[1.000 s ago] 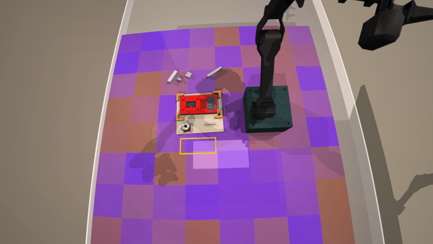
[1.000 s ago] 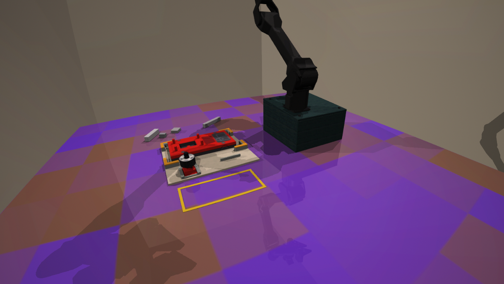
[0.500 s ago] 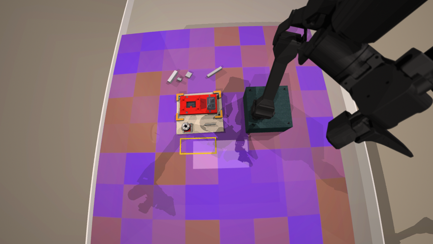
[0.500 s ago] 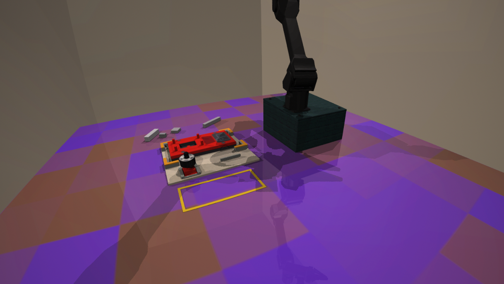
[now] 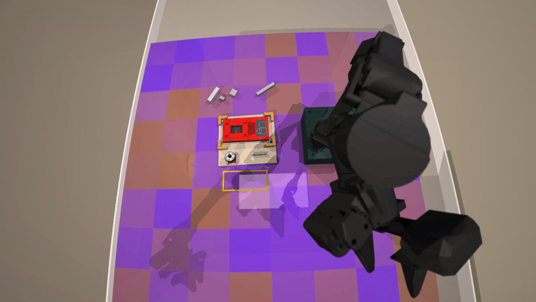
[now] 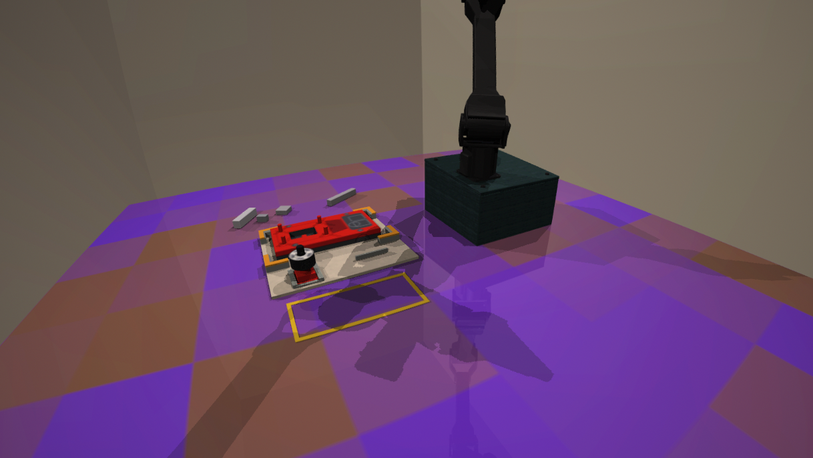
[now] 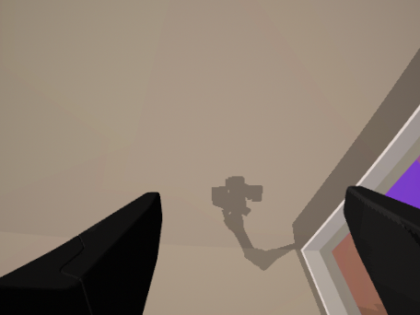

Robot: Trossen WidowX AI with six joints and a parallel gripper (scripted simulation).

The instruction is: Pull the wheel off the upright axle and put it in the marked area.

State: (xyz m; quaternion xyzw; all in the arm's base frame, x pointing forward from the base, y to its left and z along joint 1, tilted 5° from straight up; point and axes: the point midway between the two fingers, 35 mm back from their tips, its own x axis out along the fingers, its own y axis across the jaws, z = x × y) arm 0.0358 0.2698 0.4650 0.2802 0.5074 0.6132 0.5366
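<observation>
Now: gripper tip 510 mm above the wheel, 320 mm short of it and 300 mm to the left of it. From my gripper tip the other things lie so: upright axle (510 mm below, 320 mm ahead, 290 mm to the right).
</observation>
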